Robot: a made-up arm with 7 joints.
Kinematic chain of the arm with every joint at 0, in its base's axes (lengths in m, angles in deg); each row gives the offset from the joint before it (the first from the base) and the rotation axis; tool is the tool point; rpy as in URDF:
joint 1: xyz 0 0 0.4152 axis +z
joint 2: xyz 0 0 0 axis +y
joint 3: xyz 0 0 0.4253 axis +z
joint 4: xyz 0.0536 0 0 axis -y
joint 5: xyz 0.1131 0 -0.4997 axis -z
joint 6: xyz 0 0 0 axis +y
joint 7: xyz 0.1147 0 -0.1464 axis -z
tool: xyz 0 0 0 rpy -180 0 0
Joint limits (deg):
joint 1: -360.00..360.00
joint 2: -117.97..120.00
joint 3: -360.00..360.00
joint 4: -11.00..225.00
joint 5: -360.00..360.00
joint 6: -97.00..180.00
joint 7: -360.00..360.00
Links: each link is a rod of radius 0.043 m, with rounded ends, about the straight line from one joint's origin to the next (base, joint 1, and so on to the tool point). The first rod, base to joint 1, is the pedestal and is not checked.
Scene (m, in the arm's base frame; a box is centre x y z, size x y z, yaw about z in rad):
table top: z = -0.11
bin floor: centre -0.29 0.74 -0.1 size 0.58 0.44 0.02 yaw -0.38
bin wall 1: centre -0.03 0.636 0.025 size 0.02 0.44 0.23 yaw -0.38
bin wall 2: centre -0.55 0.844 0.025 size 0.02 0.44 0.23 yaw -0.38
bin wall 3: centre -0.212 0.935 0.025 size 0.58 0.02 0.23 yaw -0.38
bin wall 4: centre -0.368 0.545 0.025 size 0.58 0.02 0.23 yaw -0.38
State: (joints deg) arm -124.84 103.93 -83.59 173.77 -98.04 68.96 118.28
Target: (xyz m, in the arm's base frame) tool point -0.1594 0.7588 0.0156
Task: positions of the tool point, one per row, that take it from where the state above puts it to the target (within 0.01 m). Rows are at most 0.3 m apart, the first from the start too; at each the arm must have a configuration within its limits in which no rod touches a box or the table.
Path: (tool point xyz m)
1: -0.7888 -0.7639 0.2743
2: -0.9207 -0.5962 0.2852
3: -1.0109 -0.3853 0.2790
4: -1.0441 -0.1392 0.2615
5: -1.0046 0.1245 0.2411
6: -0.8835 0.3779 0.2263
7: -0.6852 0.5870 0.2244
8: -0.4316 0.7202 0.2393
9: -0.1593 0.7588 0.2714
10: -0.1576 0.7707 0.1443
11: -0.1595 0.7588 0.0155

